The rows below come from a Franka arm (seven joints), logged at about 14 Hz.
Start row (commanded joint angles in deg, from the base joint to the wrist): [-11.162, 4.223, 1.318, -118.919, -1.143, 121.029, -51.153]
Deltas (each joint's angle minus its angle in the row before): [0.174, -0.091, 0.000, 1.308, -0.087, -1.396, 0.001]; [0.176, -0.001, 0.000, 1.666, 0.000, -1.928, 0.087]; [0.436, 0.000, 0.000, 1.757, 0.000, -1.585, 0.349]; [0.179, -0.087, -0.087, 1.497, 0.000, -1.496, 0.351]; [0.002, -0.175, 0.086, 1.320, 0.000, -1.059, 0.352]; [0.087, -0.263, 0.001, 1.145, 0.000, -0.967, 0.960]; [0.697, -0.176, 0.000, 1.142, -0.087, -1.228, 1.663]
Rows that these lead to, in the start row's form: [-10.988, 4.132, 1.318, -117.611, -1.230, 119.633, -51.152]; [-10.812, 4.131, 1.318, -115.945, -1.230, 117.705, -51.065]; [-10.376, 4.131, 1.318, -114.188, -1.230, 116.120, -50.716]; [-10.197, 4.044, 1.231, -112.691, -1.230, 114.624, -50.365]; [-10.195, 3.869, 1.317, -111.371, -1.230, 113.565, -50.013]; [-10.108, 3.606, 1.318, -110.226, -1.230, 112.598, -49.053]; [-9.411, 3.430, 1.318, -109.084, -1.317, 111.370, -47.390]
